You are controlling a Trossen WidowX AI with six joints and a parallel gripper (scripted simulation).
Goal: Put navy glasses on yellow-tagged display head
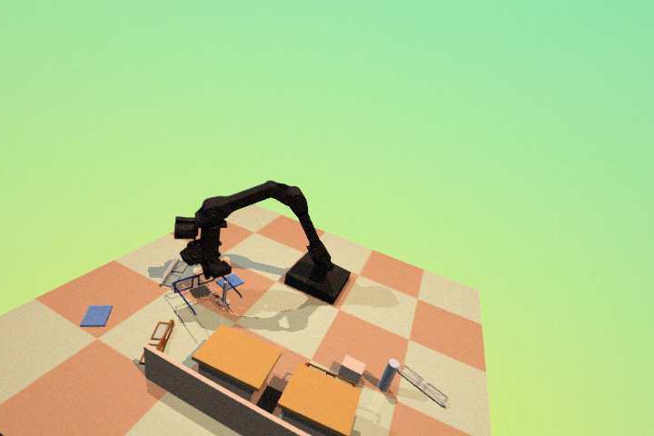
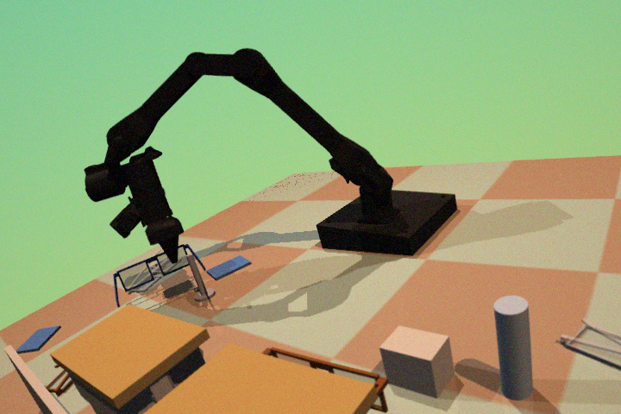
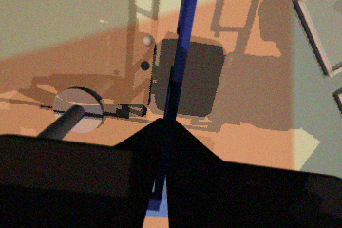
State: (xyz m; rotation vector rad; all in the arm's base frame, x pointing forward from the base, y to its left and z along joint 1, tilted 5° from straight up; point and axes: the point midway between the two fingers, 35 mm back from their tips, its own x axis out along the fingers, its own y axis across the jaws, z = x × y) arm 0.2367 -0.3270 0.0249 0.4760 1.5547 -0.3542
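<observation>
Now: gripper tip 10 mm short of the grey post stand, 70 mm to the right of it and 40 mm above it. Round my gripper tip: low wall 380 mm ahead, 340 mm to the left.
</observation>
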